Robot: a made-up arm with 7 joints. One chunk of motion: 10 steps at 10 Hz.
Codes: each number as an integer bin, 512 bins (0 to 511) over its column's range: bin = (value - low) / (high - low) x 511, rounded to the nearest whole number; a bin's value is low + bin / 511 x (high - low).
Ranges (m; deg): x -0.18..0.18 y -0.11..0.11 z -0.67..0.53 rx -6..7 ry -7..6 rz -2..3
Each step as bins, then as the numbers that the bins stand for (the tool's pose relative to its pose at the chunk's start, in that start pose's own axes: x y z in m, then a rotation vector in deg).
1 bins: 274 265 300 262 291 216
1 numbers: 0.0130 0.0041 0.0345 0.67 0.40 0.11
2 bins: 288 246 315 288 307 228
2 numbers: 0.0229 -0.0041 0.0697 1.33 0.81 0.23
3 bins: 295 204 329 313 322 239
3 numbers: 0.0278 -0.0222 0.1026 1.96 1.19 0.34
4 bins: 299 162 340 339 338 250
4 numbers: 0.0306 -0.0403 0.1284 2.62 1.60 0.45
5 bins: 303 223 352 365 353 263
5 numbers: 0.0335 -0.0140 0.1566 3.29 1.98 0.57
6 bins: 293 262 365 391 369 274
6 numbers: 0.0264 0.0028 0.1871 3.95 2.39 0.68
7 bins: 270 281 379 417 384 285
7 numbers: 0.0102 0.0110 0.2200 4.61 2.77 0.79
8 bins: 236 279 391 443 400 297
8 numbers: -0.0137 0.0101 0.2482 5.27 3.18 0.91
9 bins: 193 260 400 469 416 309
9 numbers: -0.0440 0.0019 0.2693 5.93 3.58 1.02
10 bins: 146 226 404 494 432 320
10 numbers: -0.0771 -0.0127 0.2787 6.57 3.99 1.13
